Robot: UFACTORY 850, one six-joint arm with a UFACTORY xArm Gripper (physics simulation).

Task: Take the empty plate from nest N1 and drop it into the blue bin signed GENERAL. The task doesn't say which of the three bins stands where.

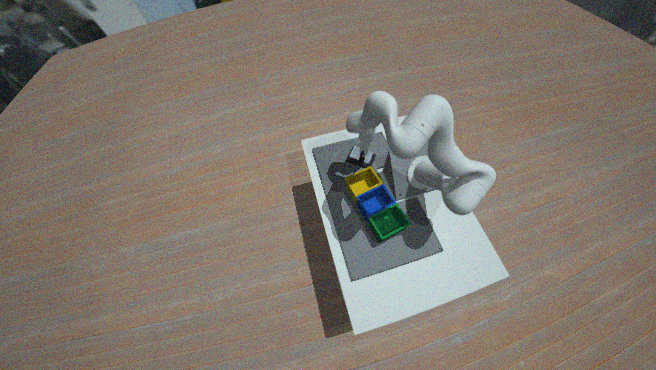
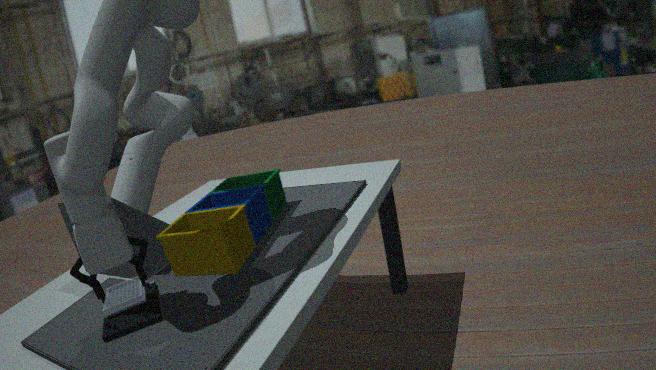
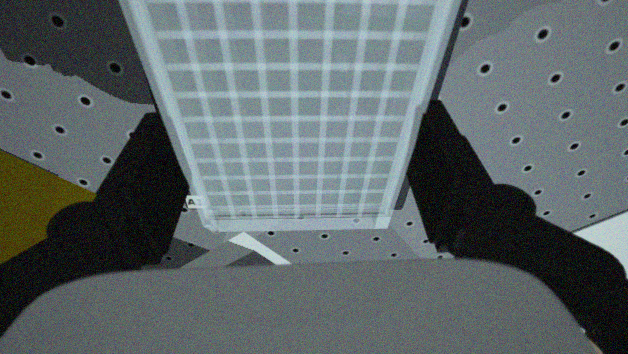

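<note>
The clear plate (image 1: 355, 153) (image 2: 124, 296) (image 3: 300, 105), with a grid of square wells that look empty, is between the fingers of my gripper (image 2: 125, 290) (image 3: 295, 139). The gripper is shut on it by its two long sides. The plate hangs a little above the black nest (image 2: 132, 325) (image 3: 451, 55), roughly level. A white label (image 3: 193, 202) by the plate's corner is partly covered; an "A" shows. The blue bin (image 1: 375, 201) (image 2: 259, 215) stands in the middle of the row of three bins. No sign reading GENERAL can be made out.
The yellow bin (image 1: 362, 185) (image 2: 215, 250) (image 3: 30, 200) stands nearest the gripper, between it and the blue bin. The green bin (image 1: 388, 222) (image 2: 276, 196) is at the row's far end. The bins stand on a grey perforated board (image 1: 395, 257) (image 2: 335, 192) on a white table (image 1: 425, 295).
</note>
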